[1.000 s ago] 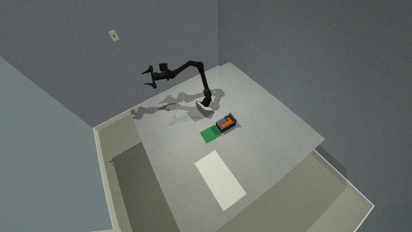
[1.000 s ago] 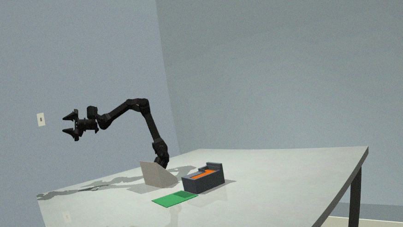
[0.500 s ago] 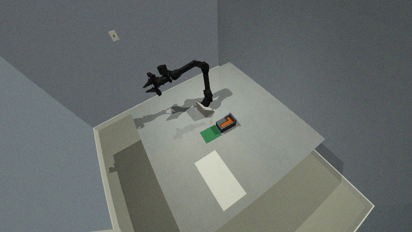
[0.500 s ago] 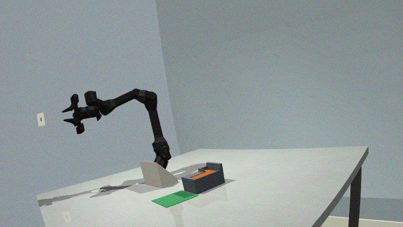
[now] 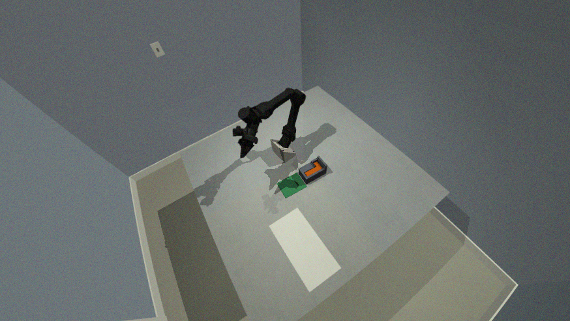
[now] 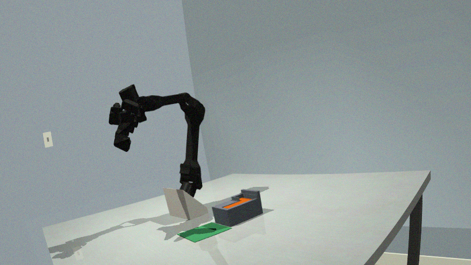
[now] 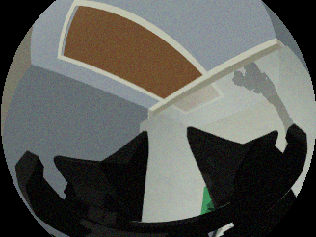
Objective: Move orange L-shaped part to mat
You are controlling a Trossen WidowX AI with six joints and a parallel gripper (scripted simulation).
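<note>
My gripper tip is 160 mm short of the orange L-shaped part, 350 mm to the right of it and 310 mm above it. Also, from my gripper tip: green mat: 120 mm ahead, 180 mm to the left, 370 mm below.
</note>
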